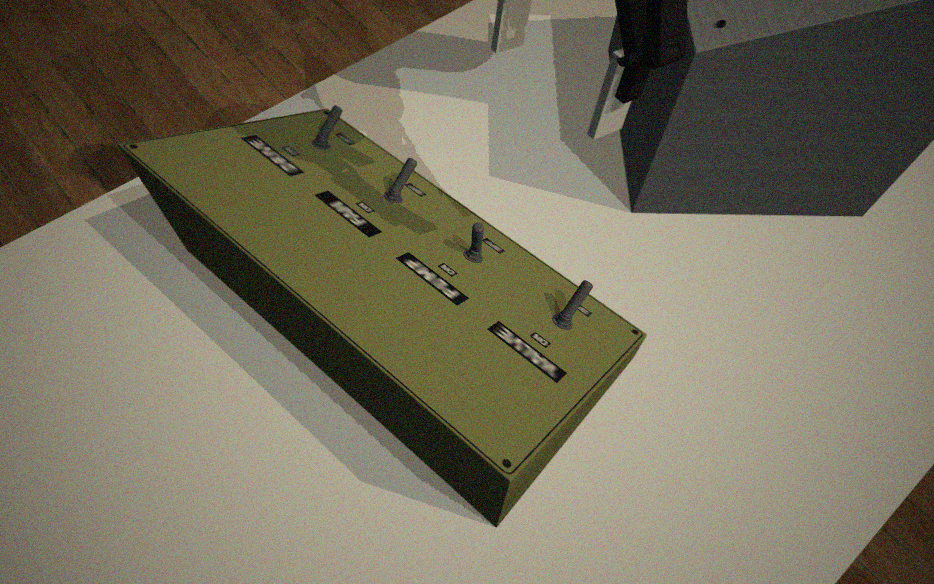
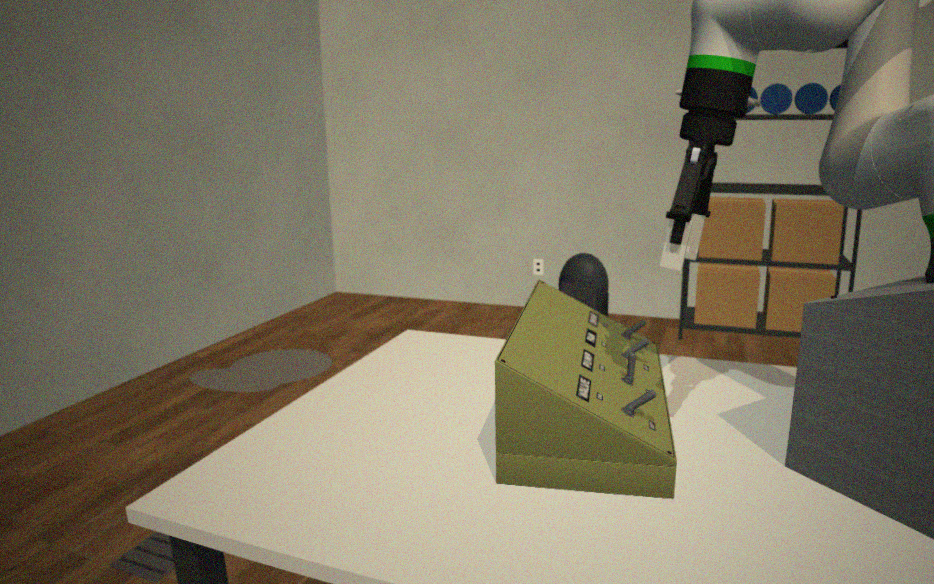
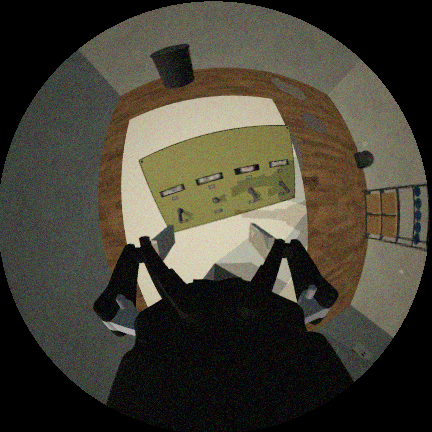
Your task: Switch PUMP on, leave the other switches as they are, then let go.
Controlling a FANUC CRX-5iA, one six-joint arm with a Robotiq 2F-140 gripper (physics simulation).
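Frame: origin at the arm's base, x ahead, y left, z up, level; metres.
Where they show: gripper, fingertip midpoint: (image 1: pixel 553 86) (image 2: pixel 678 262) (image 3: pixel 211 232).
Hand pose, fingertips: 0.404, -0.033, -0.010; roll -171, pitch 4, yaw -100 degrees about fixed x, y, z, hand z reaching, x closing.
Note:
After its pixels a point has its place, as x, y, z.
An olive sloped switch box (image 1: pixel 275 227) {0.623, -0.171, -0.140} (image 2: pixel 578 433) {0.524, 0.145, -0.217} (image 3: pixel 215 147) {0.615, -0.080, -0.140} stands on the white table (image 1: pixel 723 426) {0.385, 0.252, -0.307} (image 2: pixel 344 447) {0.904, 0.113, -0.307}. The PUMP lever (image 1: pixel 476 241) {0.473, -0.047, -0.182} (image 2: pixel 629 369) {0.471, -0.045, -0.189} (image 3: pixel 216 200) {0.466, -0.053, -0.164} stands more upright than the others, tilted toward its ON label. The VALVE lever (image 1: pixel 573 303) {0.451, 0.069, -0.190} (image 2: pixel 639 402) {0.447, 0.074, -0.194} (image 3: pixel 183 215) {0.444, 0.063, -0.222}, FAN lever (image 1: pixel 401 180) {0.471, -0.167, -0.191} (image 3: pixel 253 195) {0.463, -0.168, -0.186} and DRIVE lever (image 1: pixel 327 127) {0.482, -0.287, -0.192} (image 3: pixel 284 188) {0.470, -0.285, -0.187} lean toward their OFF labels. My gripper (image 1: pixel 557 68) {0.404, -0.033, -0.010} (image 2: pixel 678 252) {0.404, -0.033, -0.010} (image 3: pixel 211 232) {0.404, -0.033, -0.010} is open and empty, up beyond the box's low edge, apart from every lever.
A large grey block (image 1: pixel 778 130) {0.142, 0.089, -0.155} (image 2: pixel 854 385) {0.167, 0.065, -0.146} stands behind the gripper, at the right. A shelf rack (image 2: pixel 771 188) with brown boxes (image 2: pixel 733 227) stands by the wall. A dark bin (image 3: pixel 175 67) stands on the floor past the table edge.

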